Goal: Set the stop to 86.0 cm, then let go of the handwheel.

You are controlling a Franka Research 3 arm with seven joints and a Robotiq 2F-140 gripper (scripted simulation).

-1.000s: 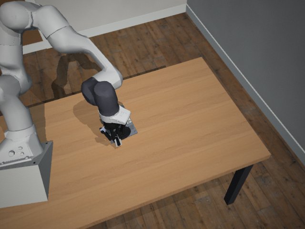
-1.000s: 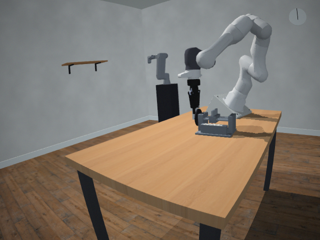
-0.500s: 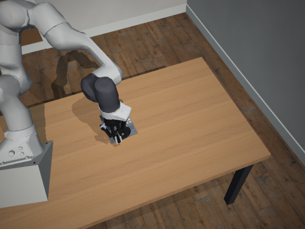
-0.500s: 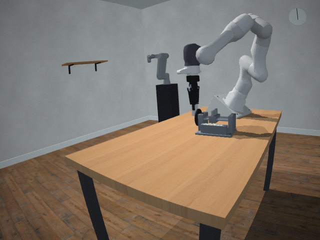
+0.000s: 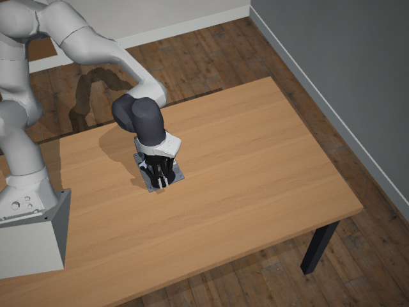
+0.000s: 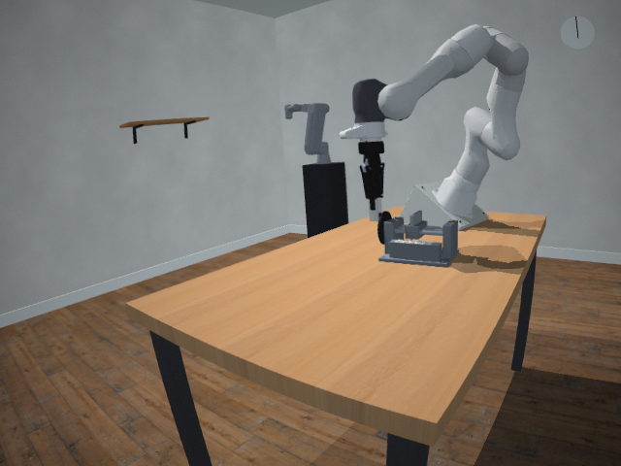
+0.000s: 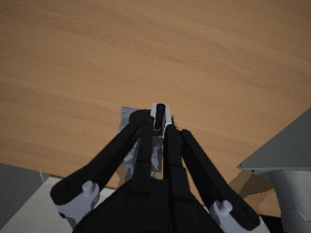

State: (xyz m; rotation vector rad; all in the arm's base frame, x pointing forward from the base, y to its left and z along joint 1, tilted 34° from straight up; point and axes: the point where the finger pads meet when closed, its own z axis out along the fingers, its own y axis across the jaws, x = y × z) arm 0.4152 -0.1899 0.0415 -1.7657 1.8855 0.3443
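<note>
My gripper is now 20 mm to the right of the black handwheel and 30 mm above it. The rest, counted from my hand: sliding stop block: 20 mm ahead, 130 mm to the left, 40 mm below.
</note>
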